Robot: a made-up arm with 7 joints.
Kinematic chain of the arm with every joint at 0, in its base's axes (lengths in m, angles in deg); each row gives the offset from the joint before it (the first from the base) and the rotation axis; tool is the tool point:
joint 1: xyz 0 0 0 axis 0 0.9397 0.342
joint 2: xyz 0 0 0 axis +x
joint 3: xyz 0 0 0 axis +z
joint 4: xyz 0.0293 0 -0.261 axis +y
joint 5: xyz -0.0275 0 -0.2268 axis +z
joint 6: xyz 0 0 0 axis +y
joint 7: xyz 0 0 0 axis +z
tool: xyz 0 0 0
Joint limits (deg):
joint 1: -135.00..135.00
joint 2: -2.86..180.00
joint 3: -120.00..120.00
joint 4: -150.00..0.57
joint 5: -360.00..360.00
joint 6: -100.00..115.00
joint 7: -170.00..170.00
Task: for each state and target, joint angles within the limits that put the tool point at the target. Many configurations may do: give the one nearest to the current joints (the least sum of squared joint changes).
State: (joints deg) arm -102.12 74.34 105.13 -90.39 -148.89 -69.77 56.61
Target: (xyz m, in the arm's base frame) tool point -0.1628 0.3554 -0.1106
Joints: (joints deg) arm -119.16 115.85 118.07 -81.88 -148.89 -69.77 56.61
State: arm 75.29 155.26 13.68 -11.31 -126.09 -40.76 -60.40
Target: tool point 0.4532 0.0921 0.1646
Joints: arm 67.01 180.00 21.39 -16.74 -126.09 -40.76 -60.40
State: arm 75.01 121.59 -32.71 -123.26 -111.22 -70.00 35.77
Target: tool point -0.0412 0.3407 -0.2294
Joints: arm 46.03 84.19 -31.51 -79.10 -111.22 -70.00 35.77
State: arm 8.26 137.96 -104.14 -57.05 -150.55 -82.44 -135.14
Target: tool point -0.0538 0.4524 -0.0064
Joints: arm 5.24 115.03 -100.93 -57.25 -150.55 -82.44 -135.14
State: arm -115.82 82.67 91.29 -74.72 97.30 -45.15 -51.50
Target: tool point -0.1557 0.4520 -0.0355
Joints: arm -133.67 122.66 101.02 -38.46 97.30 -45.15 -51.50
